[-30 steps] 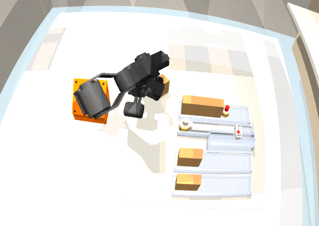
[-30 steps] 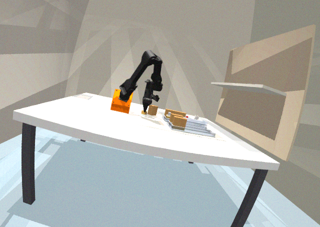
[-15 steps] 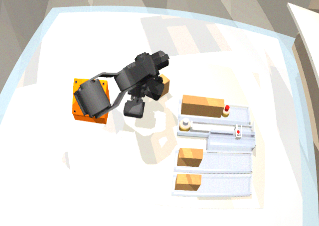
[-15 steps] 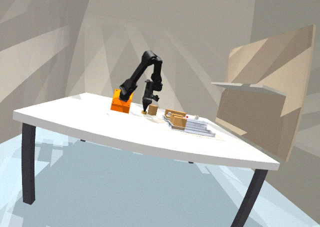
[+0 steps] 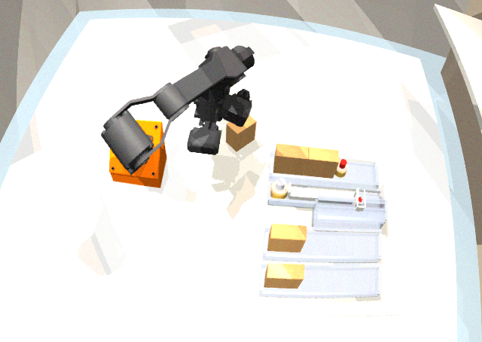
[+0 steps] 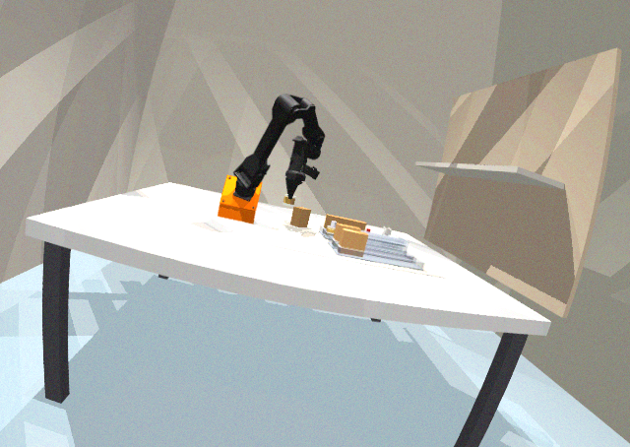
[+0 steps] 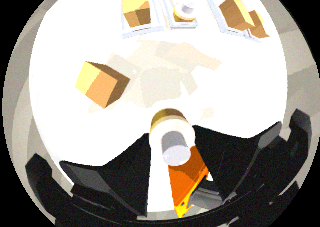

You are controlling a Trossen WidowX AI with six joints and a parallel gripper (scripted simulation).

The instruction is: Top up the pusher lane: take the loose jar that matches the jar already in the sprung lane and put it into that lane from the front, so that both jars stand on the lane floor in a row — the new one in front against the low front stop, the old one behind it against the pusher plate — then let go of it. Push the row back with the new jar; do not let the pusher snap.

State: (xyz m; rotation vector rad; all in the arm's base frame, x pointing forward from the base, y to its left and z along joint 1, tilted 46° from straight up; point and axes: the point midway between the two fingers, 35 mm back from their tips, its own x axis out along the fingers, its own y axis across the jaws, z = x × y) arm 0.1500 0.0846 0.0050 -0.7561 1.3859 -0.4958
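Right now the sprung lane is 320 mm ahead of my gripper tip, 80 mm below it and 40 mm to the right of it. From my gripper tip the other things lie so: red mark: 360 mm ahead, 50 mm to the right, 30 mm below; then wall shelf: 680 mm ahead, 260 mm above, 30 mm to the left.
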